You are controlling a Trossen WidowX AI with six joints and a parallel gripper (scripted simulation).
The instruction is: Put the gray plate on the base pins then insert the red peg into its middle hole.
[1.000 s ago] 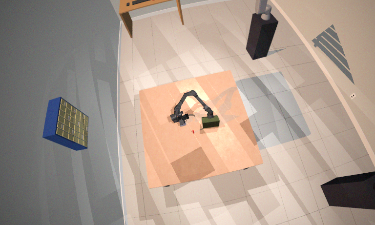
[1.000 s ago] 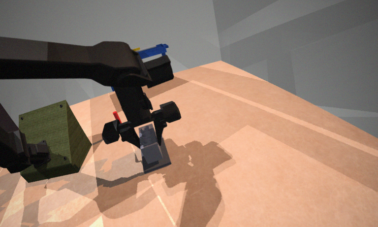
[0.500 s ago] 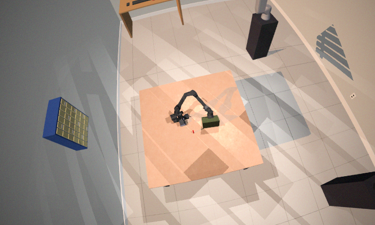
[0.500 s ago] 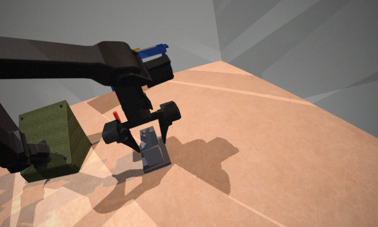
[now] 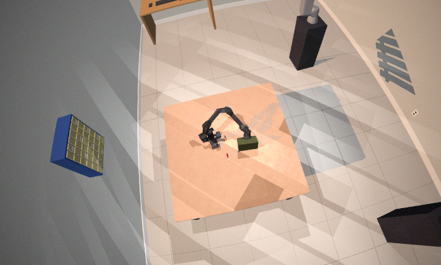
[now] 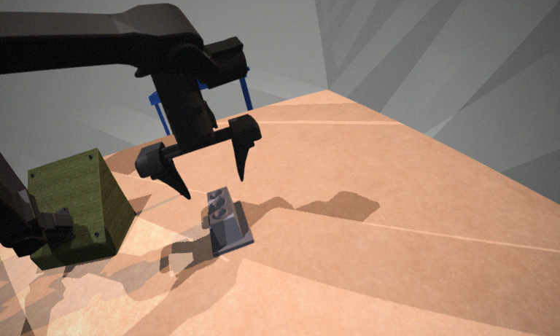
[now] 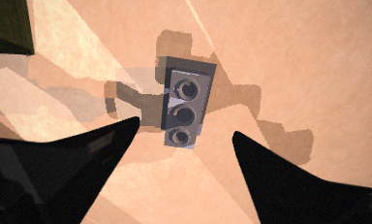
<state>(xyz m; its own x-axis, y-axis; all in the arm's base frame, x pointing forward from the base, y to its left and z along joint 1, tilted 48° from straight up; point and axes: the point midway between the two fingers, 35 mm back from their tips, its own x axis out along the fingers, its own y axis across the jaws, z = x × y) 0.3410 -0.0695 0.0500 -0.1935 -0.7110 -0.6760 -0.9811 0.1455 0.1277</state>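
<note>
Now: gripper tip 4 cm above the gray plate. Round my gripper tip: gray base: 8 cm below; then red peg: 18 cm to the left, 10 cm behind, 5 cm below.
</note>
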